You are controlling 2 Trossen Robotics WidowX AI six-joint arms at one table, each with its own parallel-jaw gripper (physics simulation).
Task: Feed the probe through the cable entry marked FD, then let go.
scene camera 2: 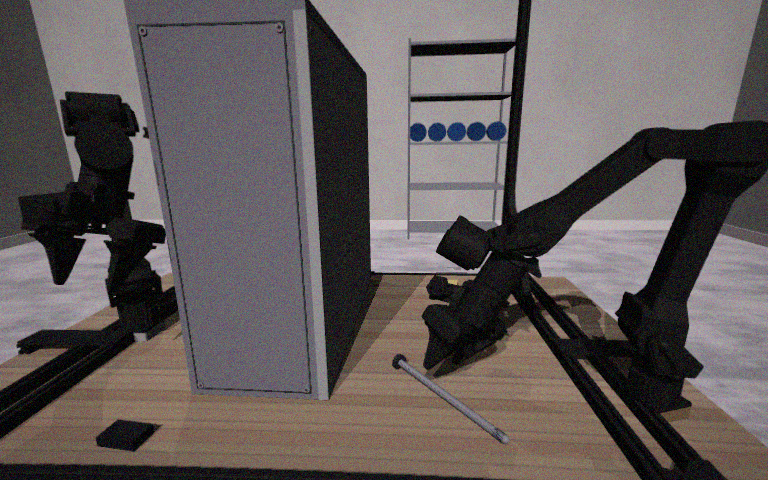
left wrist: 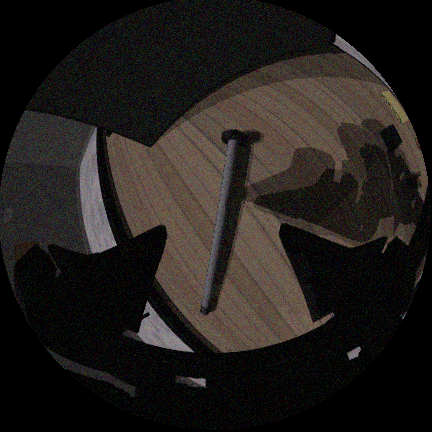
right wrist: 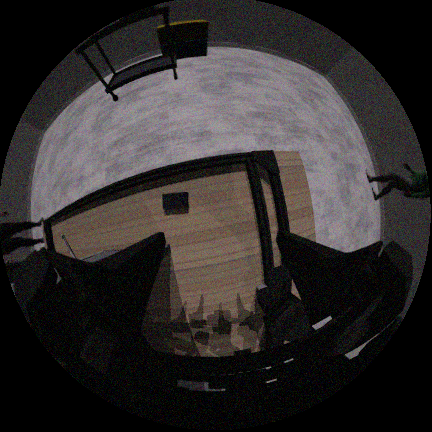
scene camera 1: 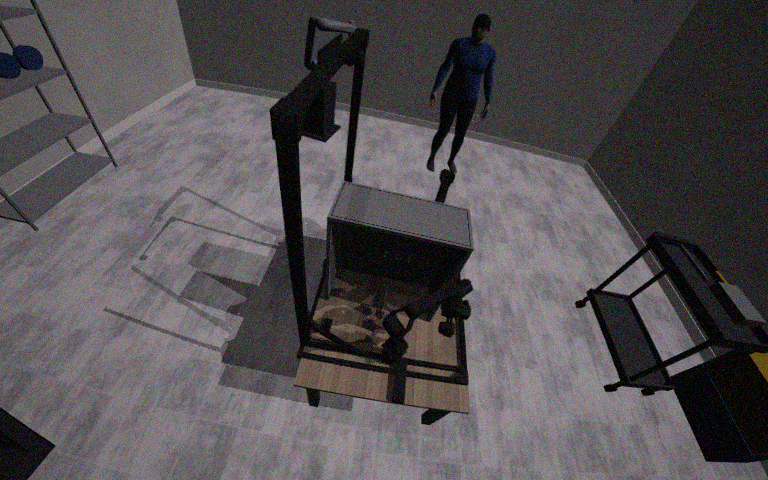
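Where they show: left gripper, fingertip midpoint: [scene camera 2: 440,365] [left wrist: 224,230]; right gripper, fingertip midpoint: [scene camera 2: 85,288] [right wrist: 222,237]; left arm's base, origin of the base link: [scene camera 2: 653,395]; right arm's base, origin of the base link: [scene camera 2: 140,325] [right wrist: 270,294] [scene camera 1: 389,356].
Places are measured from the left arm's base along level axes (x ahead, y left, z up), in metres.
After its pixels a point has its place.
Observation:
The probe, a thin grey rod [scene camera 2: 453,402] @[x 0.292, y -0.070, z -0.007 m] [left wrist: 220,215] @[x 0.308, y -0.121, z -0.003 m] with a dark round head, lies flat on the table beside the tall grey cabinet [scene camera 1: 402,217] @[x 0.513, y -0.446, z 0.545 m] [scene camera 2: 226,209] @[x 0.595, y -0.187, z 0.286 m]. The cabinet's dark side shows in the left wrist view [left wrist: 175,65] @[x 0.433, y -0.250, z 0.052 m]. My left gripper [scene camera 2: 434,369] @[x 0.292, y -0.120, z 0.024 m] [left wrist: 224,230] @[x 0.292, y -0.120, z 0.024 m] is open and empty, low over the table; in the left wrist view the rod shows between its spread fingertips, below them. My right gripper [scene camera 1: 454,320] @[x 0.796, y -0.224, z 0.178 m] [scene camera 2: 87,283] @[x 0.796, y -0.224, z 0.178 m] [right wrist: 222,237] @[x 0.796, y -0.224, z 0.178 m] is open and empty, raised on the cabinet's other side. The cable entry marked FD cannot be made out in any view.
A small dark block [scene camera 2: 125,434] @[x 0.745, y -0.135, z -0.005 m] [right wrist: 175,203] @[x 0.748, y -0.151, z -0.005 m] lies on the table. Black rails [scene camera 2: 594,384] @[x 0.065, y -0.041, z 0.001 m] run along the table near the left arm's base. A yellow patch [scene camera 2: 452,281] @[x 0.075, y -0.534, z -0.009 m] [left wrist: 395,106] shows behind the left gripper. A tall black post [scene camera 1: 291,226] @[x 0.725, y -0.831, z 0.729 m] rises beside the cabinet.

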